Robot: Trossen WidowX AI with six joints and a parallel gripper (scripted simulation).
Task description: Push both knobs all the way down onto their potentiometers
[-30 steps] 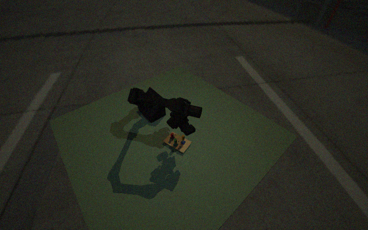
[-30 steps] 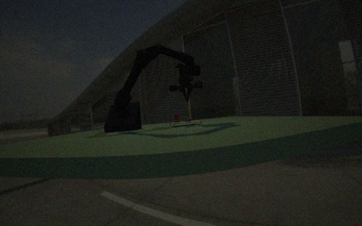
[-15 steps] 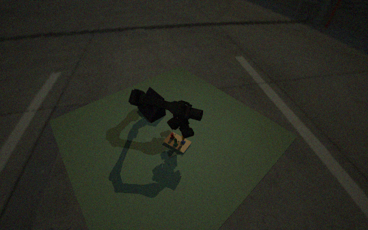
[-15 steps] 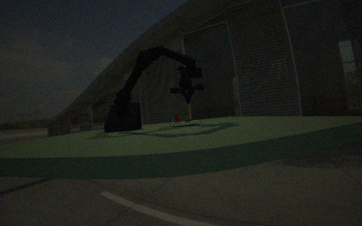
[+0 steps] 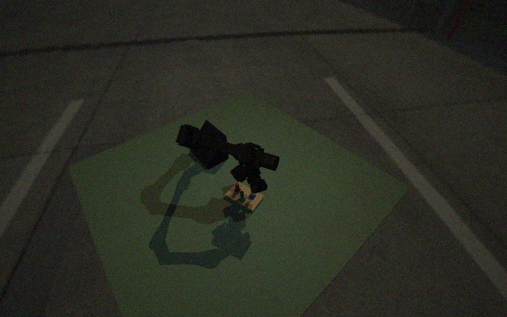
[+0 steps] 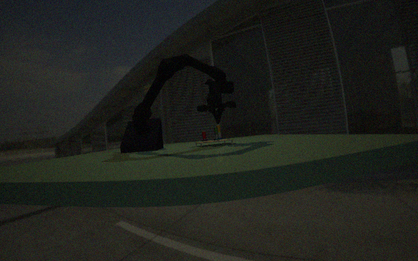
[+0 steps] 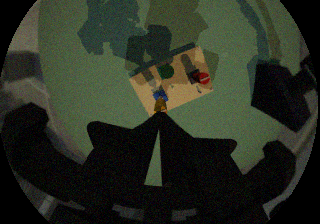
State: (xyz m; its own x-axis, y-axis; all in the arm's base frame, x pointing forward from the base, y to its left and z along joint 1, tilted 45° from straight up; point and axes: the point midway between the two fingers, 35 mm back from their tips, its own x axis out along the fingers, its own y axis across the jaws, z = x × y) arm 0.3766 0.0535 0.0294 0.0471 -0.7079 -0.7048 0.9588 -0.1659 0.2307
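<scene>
Right now the orange knob is 2 cm below my gripper tip. The rest, counted from my gripper tip: red knob: 7 cm behind, 4 cm to the right, 5 cm below.
</scene>
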